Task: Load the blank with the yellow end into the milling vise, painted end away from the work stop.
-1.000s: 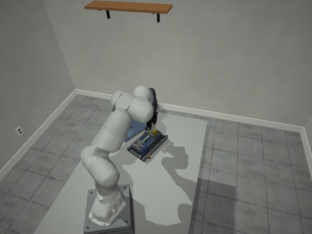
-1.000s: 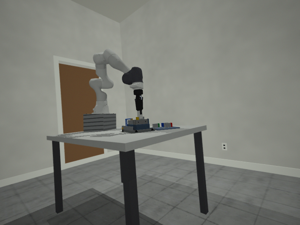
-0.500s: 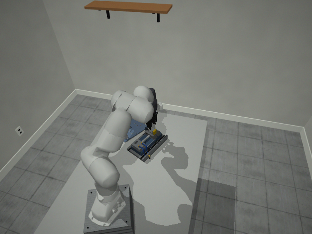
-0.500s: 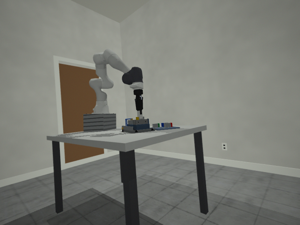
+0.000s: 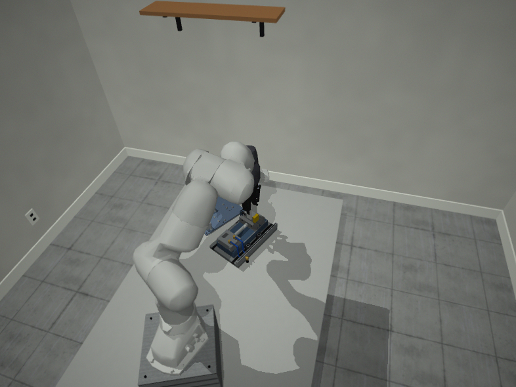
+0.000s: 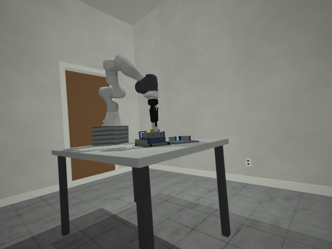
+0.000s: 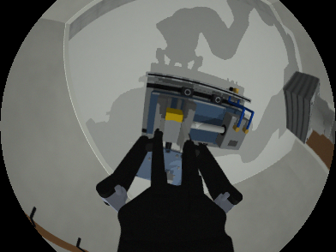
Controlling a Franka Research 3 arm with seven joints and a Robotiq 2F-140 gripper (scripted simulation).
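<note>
My hand is 4 cm above the yellow-ended blank. The rest, counted from my hand: milling vise (7 cm behind, 2 cm to the left, 10 cm below); then green-ended blank (8 cm behind, 23 cm to the left, 11 cm below); then work stop rod (1 cm ahead, 5 cm to the left, 5 cm below).
</note>
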